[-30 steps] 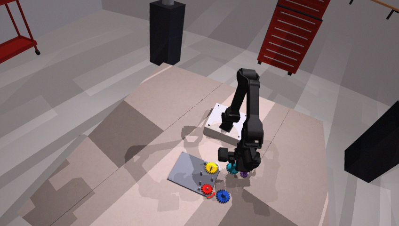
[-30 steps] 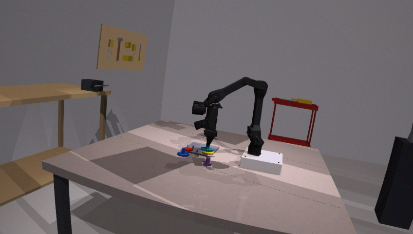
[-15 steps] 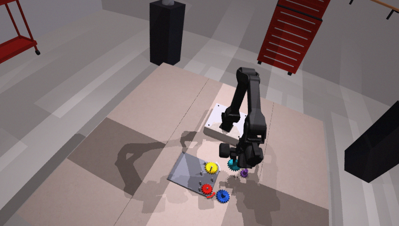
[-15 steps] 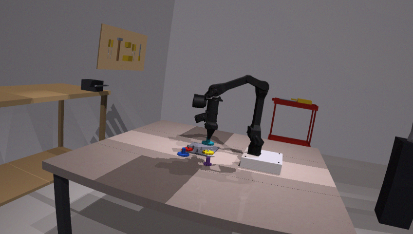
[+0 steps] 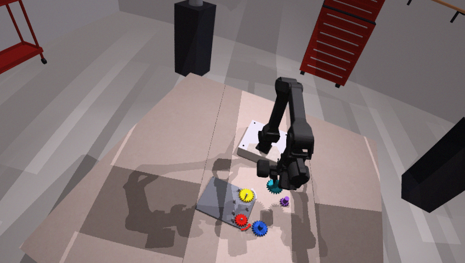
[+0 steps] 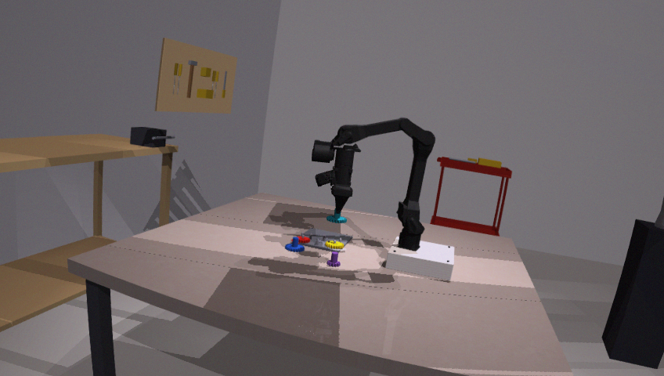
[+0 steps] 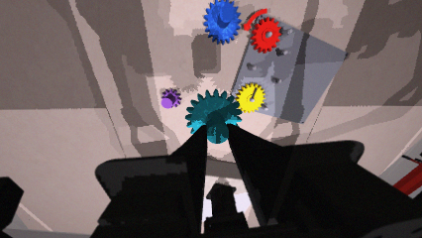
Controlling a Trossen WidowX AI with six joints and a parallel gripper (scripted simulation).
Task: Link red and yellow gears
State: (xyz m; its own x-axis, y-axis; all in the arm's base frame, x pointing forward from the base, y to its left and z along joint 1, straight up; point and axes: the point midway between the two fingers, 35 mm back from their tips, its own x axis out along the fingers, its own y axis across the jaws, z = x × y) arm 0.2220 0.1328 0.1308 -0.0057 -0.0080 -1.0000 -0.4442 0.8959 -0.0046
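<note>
The red gear is 140 mm ahead of my gripper tip, 50 mm to the right of it and 130 mm below it. From my gripper tip the other things lie so: small purple gear 40 mm behind, 70 mm to the left, 130 mm below; teal gear 10 mm below; white arrow 60 mm to the right, 140 mm below.
</note>
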